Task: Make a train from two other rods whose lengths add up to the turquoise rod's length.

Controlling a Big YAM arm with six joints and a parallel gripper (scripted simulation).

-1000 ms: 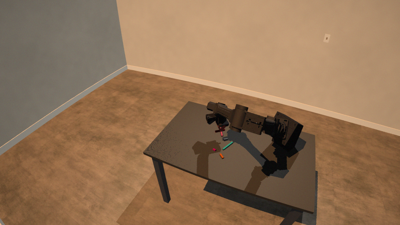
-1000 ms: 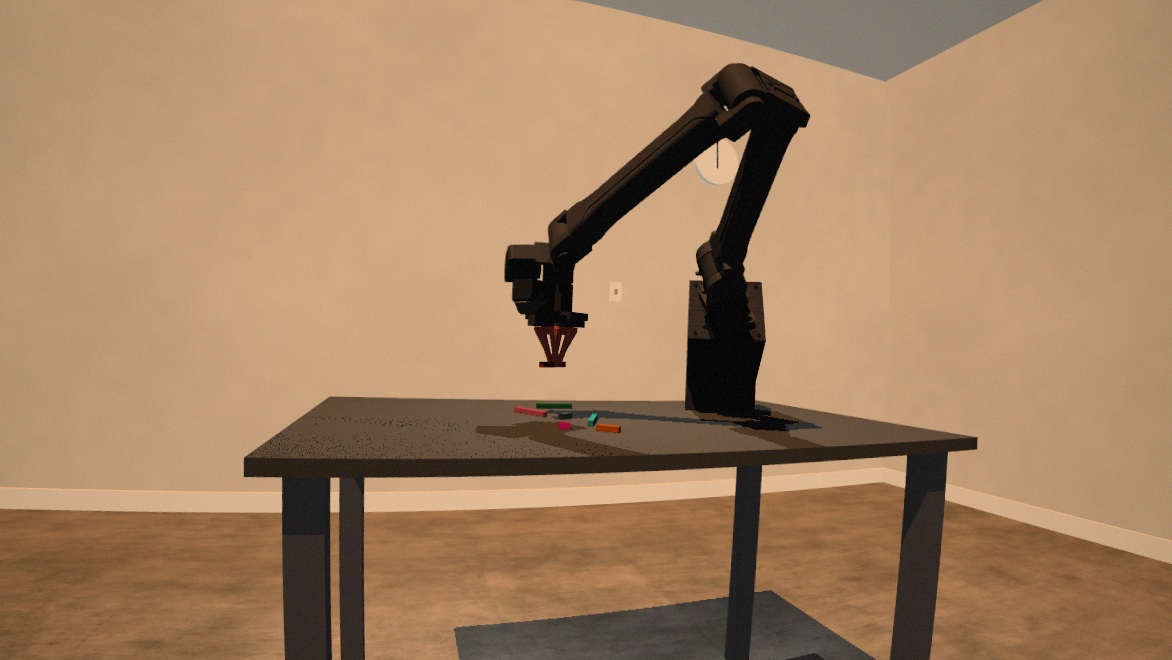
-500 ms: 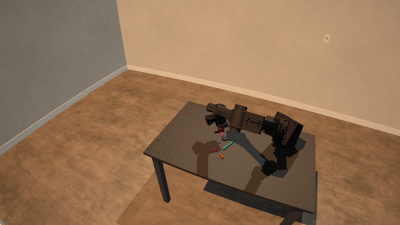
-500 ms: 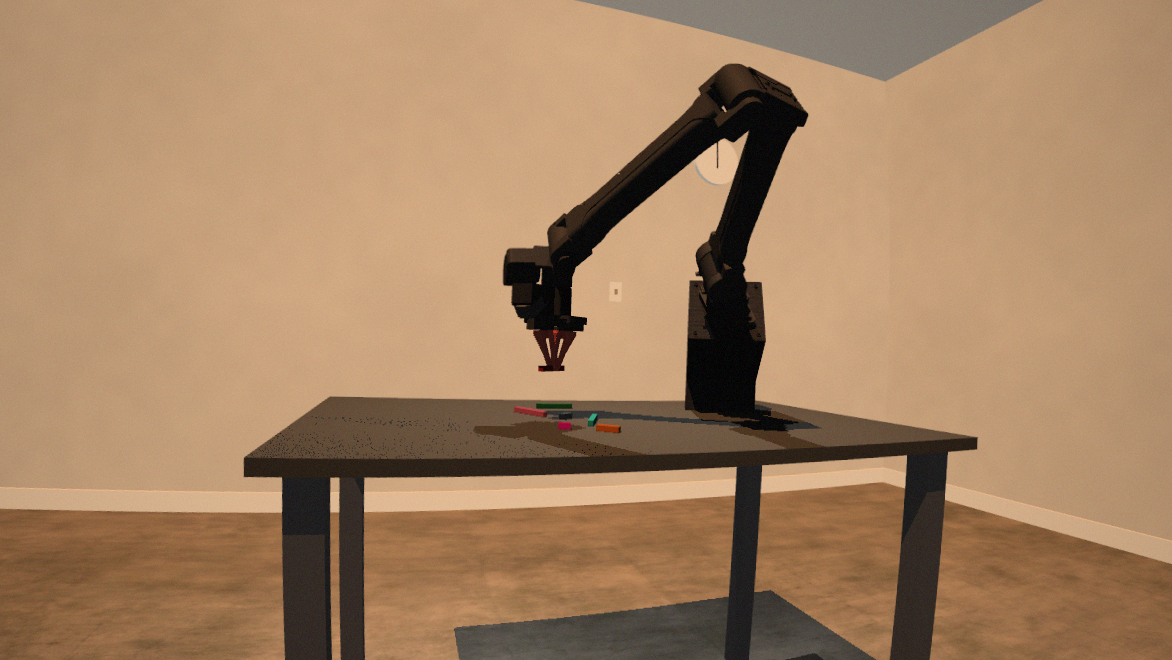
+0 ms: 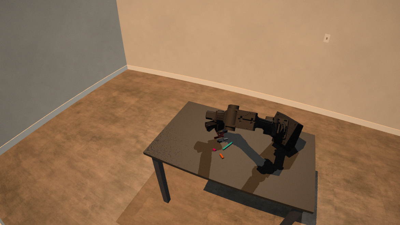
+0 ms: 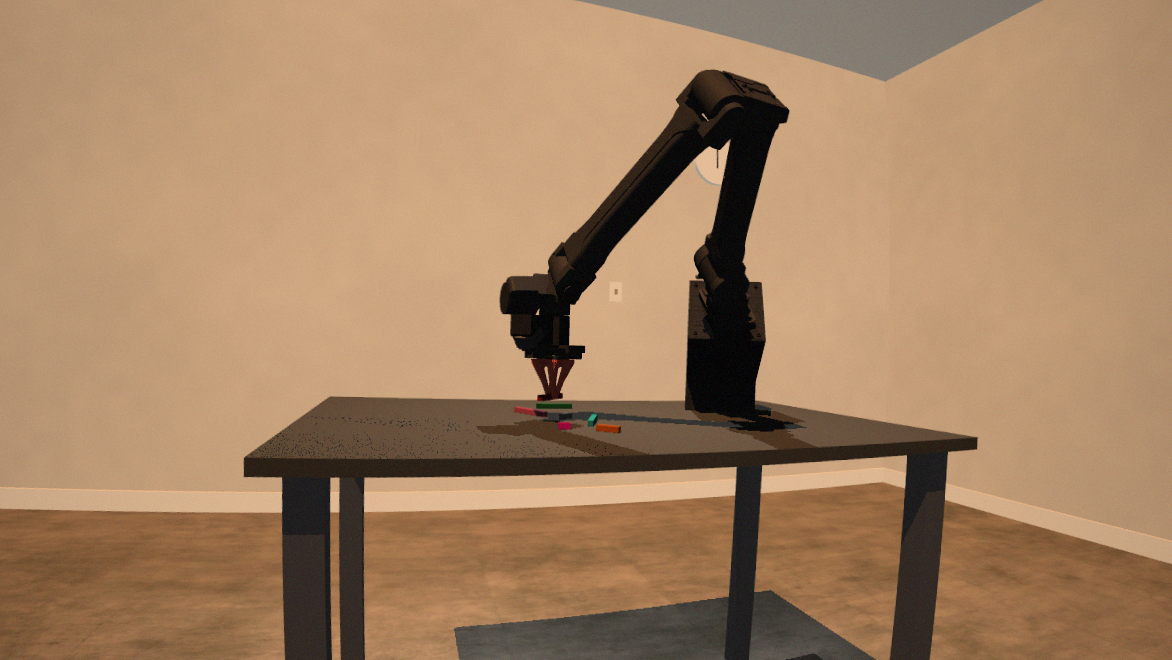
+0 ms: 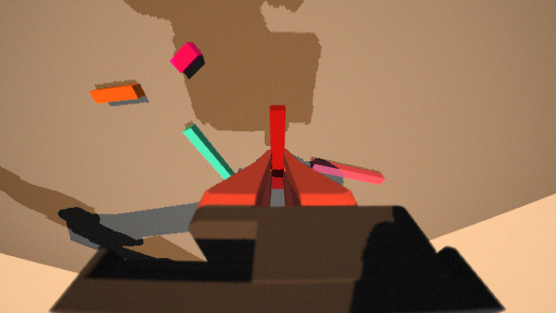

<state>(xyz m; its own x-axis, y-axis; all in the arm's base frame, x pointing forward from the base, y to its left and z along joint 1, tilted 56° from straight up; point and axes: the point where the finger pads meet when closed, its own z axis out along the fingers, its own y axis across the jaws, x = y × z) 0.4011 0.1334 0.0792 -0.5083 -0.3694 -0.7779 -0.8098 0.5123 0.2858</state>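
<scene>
My gripper is now 30 mm past the grey rod, 40 mm to the left of it and 40 mm above it. From my hand the other things lie so: turquoise rod: 80 mm behind, 40 mm below; then red rod: 10 mm to the left; then pink rod: 40 mm ahead, 90 mm to the right, 40 mm below.
</scene>
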